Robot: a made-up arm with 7 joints.
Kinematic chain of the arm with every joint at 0, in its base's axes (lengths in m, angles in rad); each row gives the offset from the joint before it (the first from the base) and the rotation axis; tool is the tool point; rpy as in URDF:
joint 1: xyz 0 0 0.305 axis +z
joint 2: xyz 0 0 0 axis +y
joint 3: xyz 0 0 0.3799 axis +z
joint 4: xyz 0.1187 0 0 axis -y
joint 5: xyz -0.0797 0 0.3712 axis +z
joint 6: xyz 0 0 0 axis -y
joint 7: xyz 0.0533 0 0 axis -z
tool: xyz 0 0 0 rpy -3.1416 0 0
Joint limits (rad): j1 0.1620..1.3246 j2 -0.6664..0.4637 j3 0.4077..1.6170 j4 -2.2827..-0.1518 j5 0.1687..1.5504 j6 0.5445..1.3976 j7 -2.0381..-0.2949
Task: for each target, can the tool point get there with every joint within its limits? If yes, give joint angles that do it. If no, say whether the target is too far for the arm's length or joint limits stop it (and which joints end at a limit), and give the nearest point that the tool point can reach.
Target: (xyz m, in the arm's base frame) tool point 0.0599 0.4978 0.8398
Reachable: yes | joints 0.3283 -0.0510 1.0540 -1.3515 0.4017 1.0152 -0.4954
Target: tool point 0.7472 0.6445 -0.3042
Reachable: no: too far | nearest point 0.4057 0.3500 0.2663 | short by 0.727 m
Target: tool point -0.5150 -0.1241 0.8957
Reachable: yes | joints 1.1341 -0.5479 1.4573 -0.9220 0.7655 0.9549 -1.8917
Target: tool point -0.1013 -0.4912 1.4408
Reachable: no: too far | nearest point -0.1406 -0.3059 1.0553 | short by 0.430 m
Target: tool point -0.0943 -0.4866 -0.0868
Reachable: no: joint limits stop it (at a limit: joint 1, joint 2, joint 3, joint 4, joint 6) | nearest point -0.4749 -0.0298 0.3946 | short by 0.765 m
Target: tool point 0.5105 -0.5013 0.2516
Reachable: no: joint limits stop it (at a limit: joint 1, joint 2, joint 3, joint 4, joint 5, joint 6) | nearest point 0.3914 0.2492 0.2546 | short by 0.760 m
